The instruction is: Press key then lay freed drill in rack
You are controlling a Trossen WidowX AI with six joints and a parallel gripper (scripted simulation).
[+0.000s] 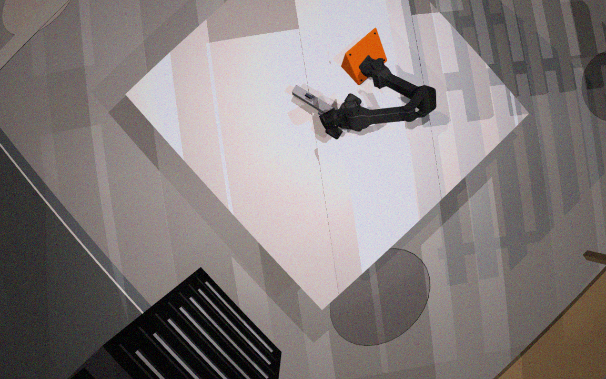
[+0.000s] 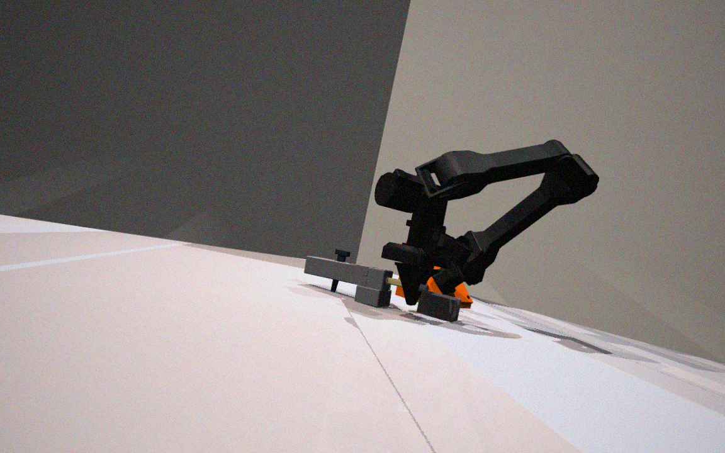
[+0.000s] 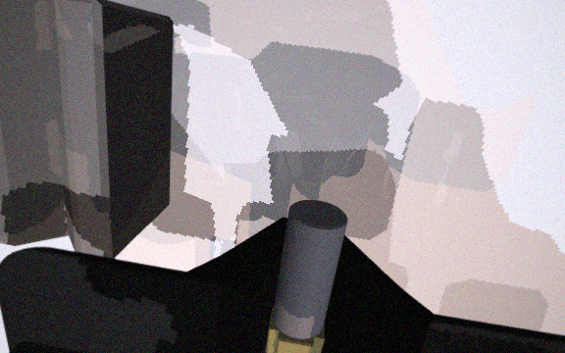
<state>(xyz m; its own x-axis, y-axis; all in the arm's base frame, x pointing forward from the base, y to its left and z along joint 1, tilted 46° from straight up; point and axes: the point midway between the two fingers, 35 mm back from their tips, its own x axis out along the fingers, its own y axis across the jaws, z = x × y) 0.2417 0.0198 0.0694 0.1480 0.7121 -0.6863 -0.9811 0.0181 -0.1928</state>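
My gripper tip is now 4 cm to the left of the drill and 3 cm below it. The rest, counted from my gripper tip: dark key: 2 cm ahead, 16 cm to the right, 3 cm above; then long grey holder: 2 cm ahead, 14 cm to the right, 2 cm above; then grey rack: 8 cm behind, 2 cm to the left.
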